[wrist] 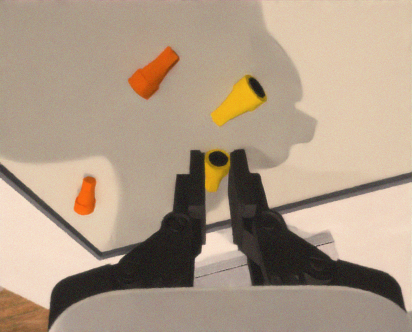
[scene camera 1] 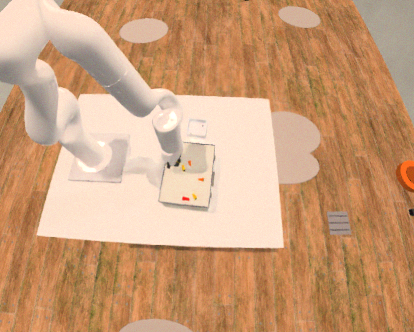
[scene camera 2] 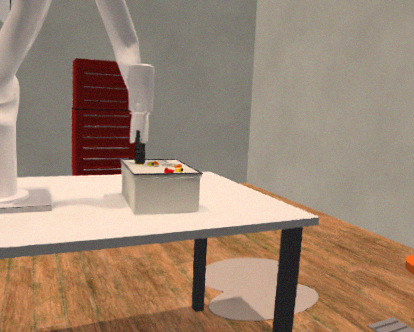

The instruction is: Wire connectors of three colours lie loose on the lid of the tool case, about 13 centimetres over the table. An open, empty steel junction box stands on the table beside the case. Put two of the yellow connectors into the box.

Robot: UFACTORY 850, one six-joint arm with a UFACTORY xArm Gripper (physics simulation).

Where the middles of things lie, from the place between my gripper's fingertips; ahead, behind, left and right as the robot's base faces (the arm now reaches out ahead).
Labels:
The tool case (scene camera 2: 148,190) lies 7 cm below my hand, 5 cm to the right of it and 5 cm ahead of it.

